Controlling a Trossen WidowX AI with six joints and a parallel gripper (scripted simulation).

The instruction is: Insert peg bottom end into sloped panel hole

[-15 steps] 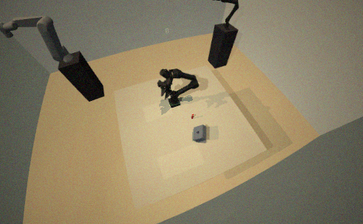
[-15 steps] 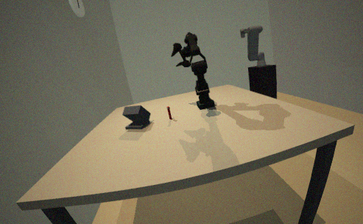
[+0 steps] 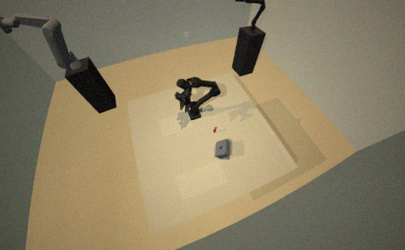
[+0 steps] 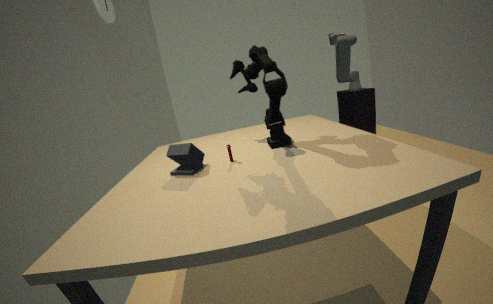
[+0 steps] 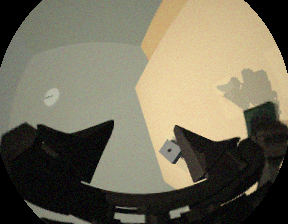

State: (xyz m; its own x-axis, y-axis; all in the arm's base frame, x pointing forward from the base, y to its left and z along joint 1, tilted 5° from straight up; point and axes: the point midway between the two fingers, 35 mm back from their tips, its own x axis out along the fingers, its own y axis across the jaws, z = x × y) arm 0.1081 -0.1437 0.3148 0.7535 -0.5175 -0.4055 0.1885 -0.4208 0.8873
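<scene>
The red peg lies 28 cm below my gripper tip, 24 cm to the left of it and 10 cm ahead of it. Round my gripper tip: grey sloped panel 31 cm ahead, 26 cm below, 21 cm to the left.
</scene>
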